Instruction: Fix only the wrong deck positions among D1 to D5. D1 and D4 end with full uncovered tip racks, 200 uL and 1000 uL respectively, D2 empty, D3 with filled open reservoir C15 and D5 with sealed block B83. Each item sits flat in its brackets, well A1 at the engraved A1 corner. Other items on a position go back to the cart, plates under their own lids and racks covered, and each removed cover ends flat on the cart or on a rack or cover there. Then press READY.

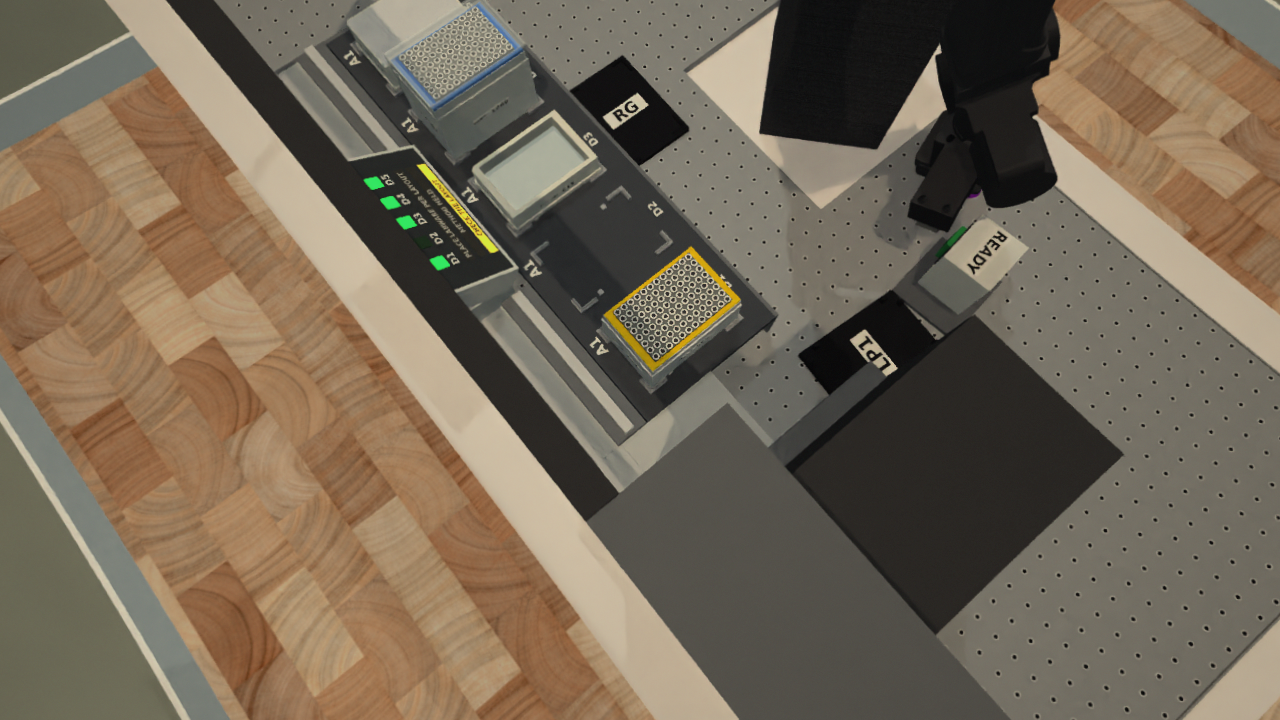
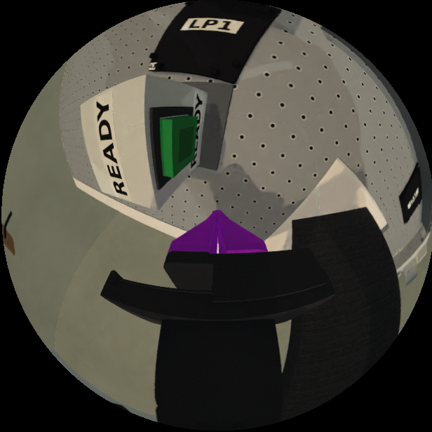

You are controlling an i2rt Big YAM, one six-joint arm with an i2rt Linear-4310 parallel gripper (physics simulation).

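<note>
My gripper [image 2: 217, 214] is shut and empty, its purple fingertips together, apart from the READY box [image 1: 975, 264] [image 2: 127, 145]. The green button [image 2: 179, 145] [image 1: 955, 240] is on the box's side face. A yellow-rimmed tip rack [image 1: 671, 308], uncovered and full, sits at D1. D2 [image 1: 604, 255] is empty. An open reservoir [image 1: 538, 170] with pale content sits at D3. A blue-rimmed, uncovered, full tip rack [image 1: 460, 58] sits at D4. A pale block [image 1: 371, 35] at D5 is partly hidden behind it. Labels on the labware cannot be read.
The panel [image 1: 438, 214] shows green lights for D1, D3, D4 and D5, and a yellow "check the layout" strip. The LP1 pad [image 1: 832, 353] [image 2: 200, 50] lies beside the READY box. The RG pad [image 1: 599, 89] lies beside the deck. A large dark box [image 1: 957, 465] stands near LP1.
</note>
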